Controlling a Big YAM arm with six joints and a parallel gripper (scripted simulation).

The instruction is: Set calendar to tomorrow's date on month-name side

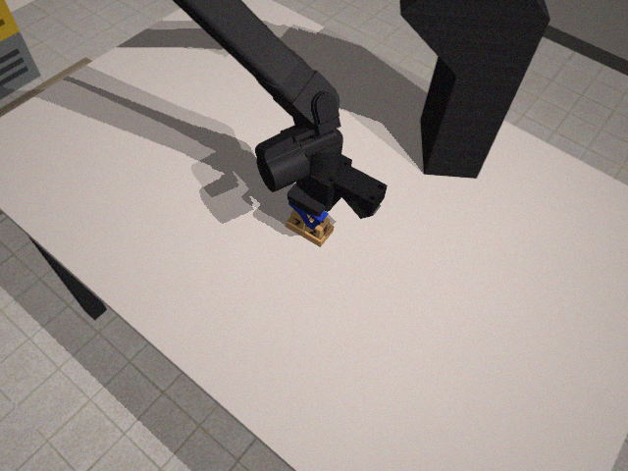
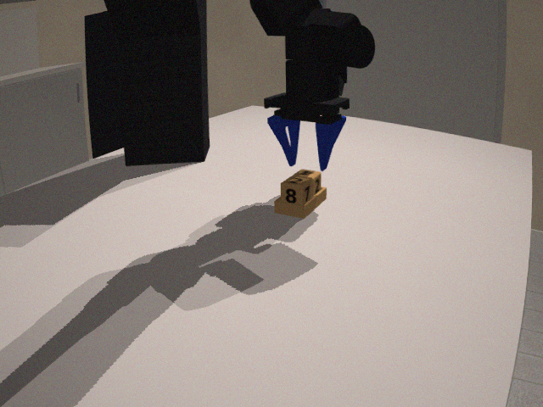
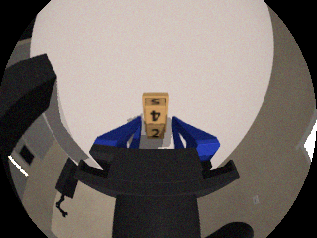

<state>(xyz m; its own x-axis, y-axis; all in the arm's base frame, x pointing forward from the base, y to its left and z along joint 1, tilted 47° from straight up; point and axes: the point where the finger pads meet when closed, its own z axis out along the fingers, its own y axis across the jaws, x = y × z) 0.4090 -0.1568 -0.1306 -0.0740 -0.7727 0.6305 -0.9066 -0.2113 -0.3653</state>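
My hand is 5 cm above the wooden tray and 2 cm to the left of it. Round my hand: wooden digit cube: 3 cm to the right, 3 cm below.
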